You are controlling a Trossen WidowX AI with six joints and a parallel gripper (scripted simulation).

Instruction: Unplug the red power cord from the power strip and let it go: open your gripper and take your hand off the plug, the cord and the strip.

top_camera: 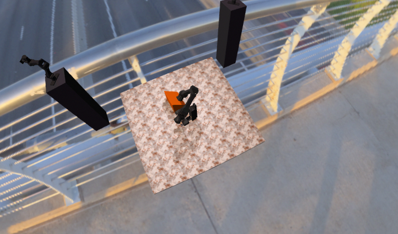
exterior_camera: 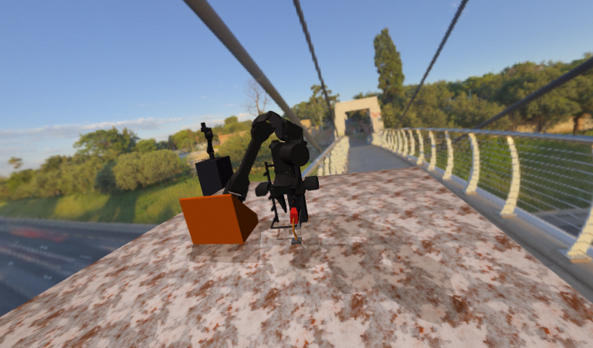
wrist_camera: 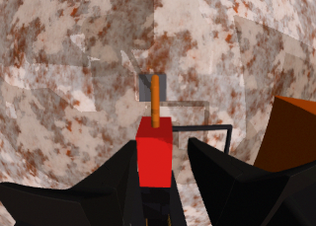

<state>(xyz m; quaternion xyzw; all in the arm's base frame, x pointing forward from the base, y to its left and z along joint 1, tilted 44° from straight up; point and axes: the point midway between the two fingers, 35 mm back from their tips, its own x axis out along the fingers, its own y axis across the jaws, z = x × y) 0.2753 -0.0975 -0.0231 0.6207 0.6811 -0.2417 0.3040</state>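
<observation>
My gripper tip is 4 cm to the right of the red plug and 1 cm above it.
</observation>
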